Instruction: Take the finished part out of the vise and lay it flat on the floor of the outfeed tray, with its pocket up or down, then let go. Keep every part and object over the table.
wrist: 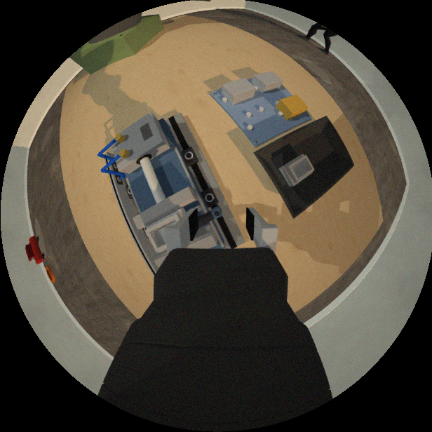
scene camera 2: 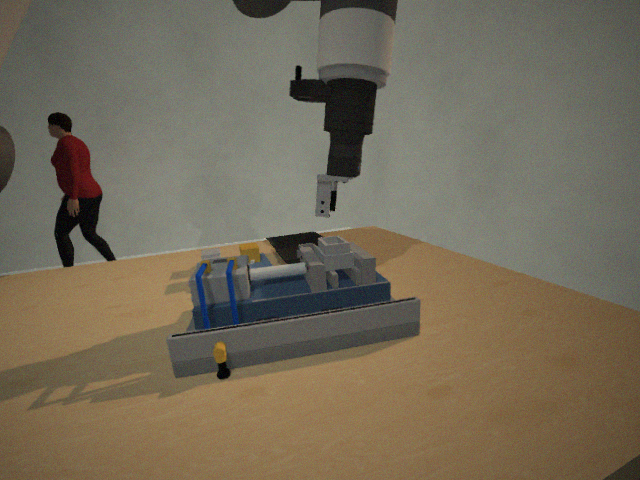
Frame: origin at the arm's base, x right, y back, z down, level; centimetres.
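Seen in the pictures: gripper, between the fingertips: (scene camera 2: 325, 213).
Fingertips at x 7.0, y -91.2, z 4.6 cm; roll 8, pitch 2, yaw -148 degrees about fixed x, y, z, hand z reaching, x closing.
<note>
Pixels of each thing's middle, then the offset from my fingertips to it. "spot": a spot on its surface instead.
- finished part, middle of its body: (scene camera 2: 333, 251) dx +7.4, dy +1.9, dz +4.6 cm
- vise, middle of its body: (scene camera 2: 292, 289) dx +6.9, dy +8.3, dz +9.4 cm
- yellow block, middle of its body: (scene camera 2: 249, 252) dx -26.8, dy +11.0, dz +11.8 cm
- long grey bar, a spot on its surface: (scene camera 2: 299, 330) spot: dx +16.2, dy +10.1, dz +10.8 cm
The finished part (scene camera 2: 334, 245) (wrist: 161, 233), a light grey block with its pocket up, sits between the jaws of the vise (scene camera 2: 310, 301) (wrist: 172, 167); the gripper covers some of it in the wrist view. My gripper (scene camera 2: 326, 211) (wrist: 221, 217) is open and empty, well above the vise in the scene view. In the wrist view its fingers stand to the right of the part, over the vise's edge. The black outfeed tray (scene camera 2: 289, 241) (wrist: 330, 142) lies beyond the vise. Another grey pocketed part (wrist: 299, 168) is in the tray.
A blue plate (wrist: 270, 127) beside the tray bears two grey blocks (wrist: 239, 90) (wrist: 267, 81), a yellow block (wrist: 292, 106) (scene camera 2: 249, 252) and white pins. Blue bent tubes (scene camera 2: 231, 291) (wrist: 109, 167) rise at the vise's end. A long grey bar (scene camera 2: 299, 330) runs along its front. A green object (wrist: 117, 47) stands at the table's far edge.
</note>
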